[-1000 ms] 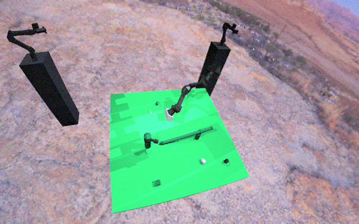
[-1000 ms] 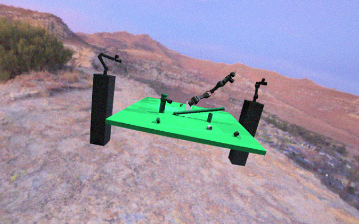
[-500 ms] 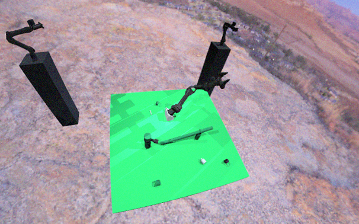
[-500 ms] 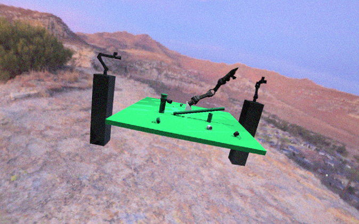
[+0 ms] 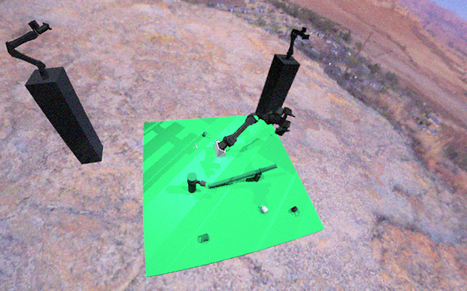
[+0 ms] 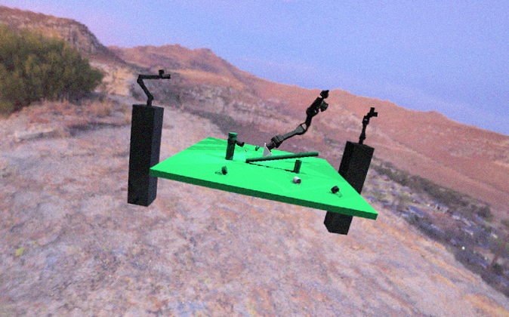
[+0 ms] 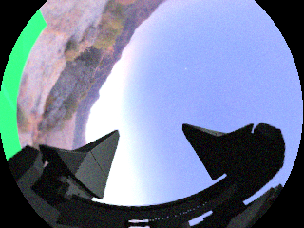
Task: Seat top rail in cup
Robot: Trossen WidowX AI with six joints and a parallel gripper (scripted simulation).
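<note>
My gripper tip is 56 cm to the left of the rail-end cup, 47 cm above it and 3 cm short of it. From my gripper tip the other things lie so: short line post (51 cm below, 9 cm to the right, 3 cm ahead).
</note>
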